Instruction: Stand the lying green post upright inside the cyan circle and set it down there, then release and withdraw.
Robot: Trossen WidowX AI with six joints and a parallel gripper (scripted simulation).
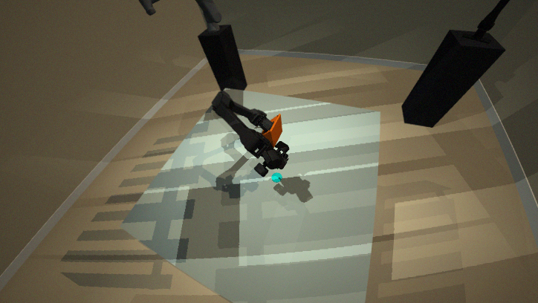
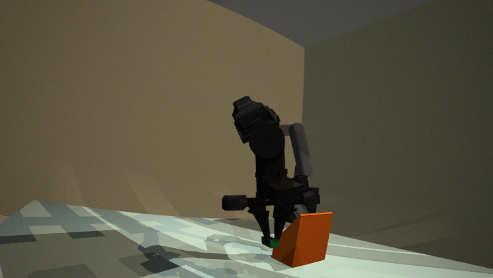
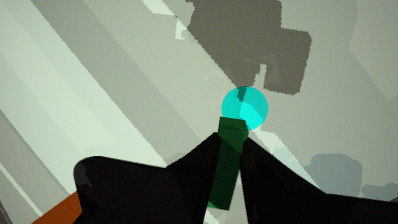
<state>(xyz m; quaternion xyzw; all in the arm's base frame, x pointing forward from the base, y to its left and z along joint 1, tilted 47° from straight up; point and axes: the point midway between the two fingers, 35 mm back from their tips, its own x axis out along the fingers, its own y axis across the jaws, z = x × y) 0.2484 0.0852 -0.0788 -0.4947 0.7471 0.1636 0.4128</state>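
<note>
Right now the cyan circle is 10 mm ahead of my gripper tip, 10 mm to the right of it and 130 mm below it. Round my gripper tip: green post (10 mm behind, 20 mm to the right).
</note>
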